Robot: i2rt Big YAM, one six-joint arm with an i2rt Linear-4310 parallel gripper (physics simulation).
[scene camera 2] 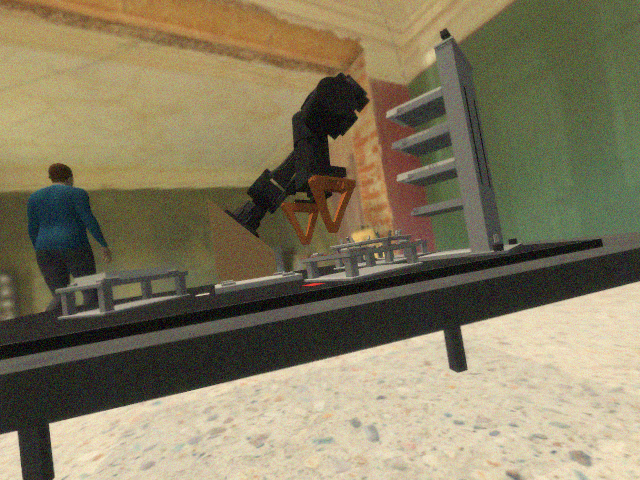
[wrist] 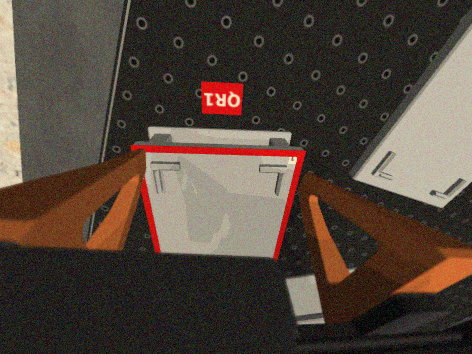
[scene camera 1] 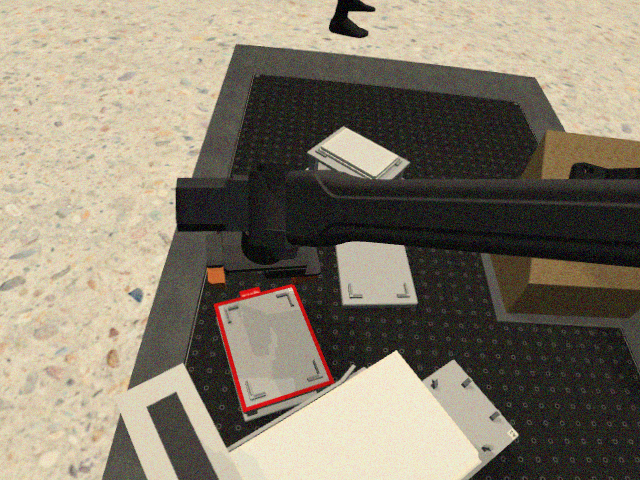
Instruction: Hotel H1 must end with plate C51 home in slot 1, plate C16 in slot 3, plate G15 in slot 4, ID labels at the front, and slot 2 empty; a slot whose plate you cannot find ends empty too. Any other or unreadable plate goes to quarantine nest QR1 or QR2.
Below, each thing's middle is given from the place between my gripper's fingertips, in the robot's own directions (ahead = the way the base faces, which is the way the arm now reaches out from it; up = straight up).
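The grey nest (scene camera 1: 371, 275) is 130 mm to the right of my hand, 60 mm below it and 170 mm behind it. As for the red QR1 tag (wrist: 217, 98), my gripper is 70 mm above it, 20 mm short of it and 20 mm to the left of it.
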